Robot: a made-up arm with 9 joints. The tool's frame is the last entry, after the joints. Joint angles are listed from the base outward.
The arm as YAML. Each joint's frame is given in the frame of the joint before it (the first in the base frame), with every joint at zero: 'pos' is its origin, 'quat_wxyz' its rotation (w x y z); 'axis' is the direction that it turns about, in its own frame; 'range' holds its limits. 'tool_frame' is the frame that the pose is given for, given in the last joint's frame.
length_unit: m
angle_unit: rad
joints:
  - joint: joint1
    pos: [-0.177, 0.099, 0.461]
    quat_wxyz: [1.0, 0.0, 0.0, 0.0]
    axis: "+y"
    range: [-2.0, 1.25]
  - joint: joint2
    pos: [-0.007, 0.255, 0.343]
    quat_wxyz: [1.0, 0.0, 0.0, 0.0]
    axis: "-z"
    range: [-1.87, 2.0]
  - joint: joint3
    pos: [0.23, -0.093, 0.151]
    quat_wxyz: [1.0, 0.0, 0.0, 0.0]
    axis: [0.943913, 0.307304, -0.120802]
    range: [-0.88, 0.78]
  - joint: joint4
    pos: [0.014, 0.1, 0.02]
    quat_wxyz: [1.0, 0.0, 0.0, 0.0]
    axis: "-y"
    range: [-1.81, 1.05]
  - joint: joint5
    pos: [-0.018, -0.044, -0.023]
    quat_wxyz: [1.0, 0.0, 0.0, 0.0]
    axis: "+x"
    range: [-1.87, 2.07]
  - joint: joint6
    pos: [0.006, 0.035, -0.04]
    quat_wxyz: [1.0, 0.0, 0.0, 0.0]
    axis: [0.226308, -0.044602, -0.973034]
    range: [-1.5, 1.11]
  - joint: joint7
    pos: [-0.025, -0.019, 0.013]
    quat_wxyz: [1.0, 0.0, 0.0, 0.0]
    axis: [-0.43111, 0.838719, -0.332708]
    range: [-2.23, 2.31]
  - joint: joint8
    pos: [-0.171, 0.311, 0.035]
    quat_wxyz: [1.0, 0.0, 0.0, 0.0]
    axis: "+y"
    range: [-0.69, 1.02]
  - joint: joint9
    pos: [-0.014, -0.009, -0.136]
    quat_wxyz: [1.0, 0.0, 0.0, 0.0]
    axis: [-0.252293, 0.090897, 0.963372]
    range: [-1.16, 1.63]
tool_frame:
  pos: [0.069, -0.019, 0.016]
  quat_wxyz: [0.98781, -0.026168, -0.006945, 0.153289]
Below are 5 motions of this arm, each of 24 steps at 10 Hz.
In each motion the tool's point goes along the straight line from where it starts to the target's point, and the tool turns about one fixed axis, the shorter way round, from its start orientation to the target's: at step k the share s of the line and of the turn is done. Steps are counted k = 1, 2, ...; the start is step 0. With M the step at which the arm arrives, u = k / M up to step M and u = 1 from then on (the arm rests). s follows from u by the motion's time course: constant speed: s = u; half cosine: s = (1 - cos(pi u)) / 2; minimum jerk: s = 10 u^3 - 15 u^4 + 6 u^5.
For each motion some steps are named. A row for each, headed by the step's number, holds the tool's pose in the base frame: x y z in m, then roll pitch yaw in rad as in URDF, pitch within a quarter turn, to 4 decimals.
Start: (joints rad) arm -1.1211 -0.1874 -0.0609 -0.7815 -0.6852 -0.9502 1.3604 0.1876 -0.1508
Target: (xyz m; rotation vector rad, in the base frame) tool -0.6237 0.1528 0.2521 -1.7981 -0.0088 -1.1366
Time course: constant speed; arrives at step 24
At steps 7, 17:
7: -0.7164 0.2200 0.5330 -1.9416 -0.1991 -0.7317
17: -0.6619 0.1805 0.3678 -1.8035 -0.5314 -0.6794

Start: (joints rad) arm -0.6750 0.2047 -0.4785 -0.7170 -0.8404 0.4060 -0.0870 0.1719 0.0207
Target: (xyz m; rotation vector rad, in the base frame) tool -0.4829 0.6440 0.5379 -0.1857 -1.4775 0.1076
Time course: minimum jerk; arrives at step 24
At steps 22, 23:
22: -0.4820 0.6425 0.5382 -1.1355 -1.3579 1.0794
23: -0.4828 0.6438 0.5379 -1.1573 -1.3618 1.1060

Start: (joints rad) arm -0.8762 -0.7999 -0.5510 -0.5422 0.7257 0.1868 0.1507 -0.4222 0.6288
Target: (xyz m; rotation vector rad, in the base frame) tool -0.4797 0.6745 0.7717 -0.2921 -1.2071 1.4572
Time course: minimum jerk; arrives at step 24
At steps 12, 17, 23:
12: -0.5261 0.7156 0.7375 -0.9587 -0.3087 1.5951
17: -0.4938 0.6870 0.7613 -1.0249 -0.4130 1.8160
23: -0.4798 0.6746 0.7717 -1.0624 -0.4535 1.9177

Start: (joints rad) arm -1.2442 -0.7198 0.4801 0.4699 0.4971 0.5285 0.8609 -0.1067 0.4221
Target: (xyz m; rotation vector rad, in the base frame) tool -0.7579 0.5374 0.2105 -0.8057 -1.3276 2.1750
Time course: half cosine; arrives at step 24
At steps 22, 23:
22: -0.7595 0.5409 0.2196 -1.1796 0.2239 2.3923
23: -0.7583 0.5383 0.2128 -1.1871 0.2374 2.4028

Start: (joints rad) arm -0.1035 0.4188 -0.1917 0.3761 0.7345 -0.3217 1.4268 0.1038 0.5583
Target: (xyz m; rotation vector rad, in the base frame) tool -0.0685 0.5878 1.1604 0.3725 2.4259 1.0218
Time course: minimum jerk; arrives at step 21
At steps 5, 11, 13, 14, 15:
5: -0.1005 0.5800 0.8546 0.3498 0.8974 0.7758
11: -0.0845 0.5839 1.0071 1.6780 0.9495 2.0991
13: -0.0785 0.5853 1.0644 1.9924 0.7489 2.4116
14: -0.0759 0.5860 1.0898 2.0865 0.6446 2.5048
15: -0.0736 0.5865 1.1117 2.1531 0.5495 2.5706

